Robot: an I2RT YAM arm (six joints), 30 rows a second.
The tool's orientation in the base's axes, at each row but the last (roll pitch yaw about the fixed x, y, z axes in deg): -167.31, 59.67, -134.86; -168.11, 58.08, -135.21; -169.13, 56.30, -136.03; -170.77, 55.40, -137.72; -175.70, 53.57, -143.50; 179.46, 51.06, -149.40; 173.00, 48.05, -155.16; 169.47, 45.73, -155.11
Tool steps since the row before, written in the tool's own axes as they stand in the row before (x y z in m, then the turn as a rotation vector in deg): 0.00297, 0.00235, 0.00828, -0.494, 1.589, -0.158; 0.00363, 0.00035, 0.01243, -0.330, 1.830, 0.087; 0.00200, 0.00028, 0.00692, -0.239, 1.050, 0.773; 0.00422, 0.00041, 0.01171, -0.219, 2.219, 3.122; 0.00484, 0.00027, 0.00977, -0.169, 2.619, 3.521; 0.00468, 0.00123, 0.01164, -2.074, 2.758, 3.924; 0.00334, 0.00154, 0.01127, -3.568, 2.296, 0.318; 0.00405, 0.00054, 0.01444, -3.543, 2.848, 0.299
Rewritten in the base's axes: 0.00384, 0.00453, -0.00690, -0.829, 1.414, 0.328; 0.00757, 0.00439, -0.00955, -0.847, 1.657, 0.036; 0.00402, 0.00244, -0.00546, 0.054, 1.282, -0.332; 0.00630, 0.00373, -0.01007, 1.049, 3.237, -1.772; 0.00428, 0.00259, -0.00969, 1.082, 3.721, -2.066; 0.00457, 0.00426, -0.01095, 2.309, 4.612, -0.837; 0.00418, 0.00513, -0.00984, 1.215, 3.116, 2.630; 0.00526, 0.00593, -0.01274, 0.895, 3.562, 2.695
